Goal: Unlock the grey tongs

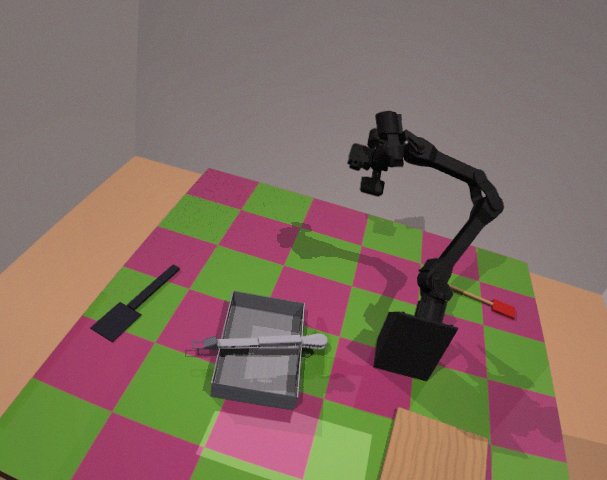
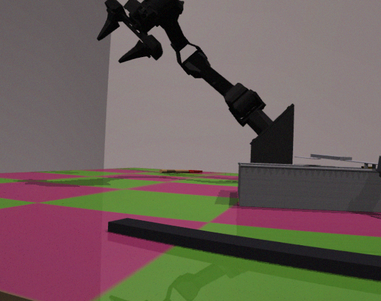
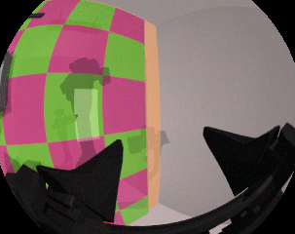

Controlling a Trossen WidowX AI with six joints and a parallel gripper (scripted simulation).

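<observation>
The grey roasting tin lies 50 cm to the left of my gripper tip, 29 cm below it and 15 cm ahead of it. Round my gripper tip: wooden board 76 cm to the left, 31 cm below, 31 cm behind; red spatula 50 cm behind, 31 cm below, 6 cm to the left; black spatula 50 cm ahead, 46 cm to the left, 31 cm below.
</observation>
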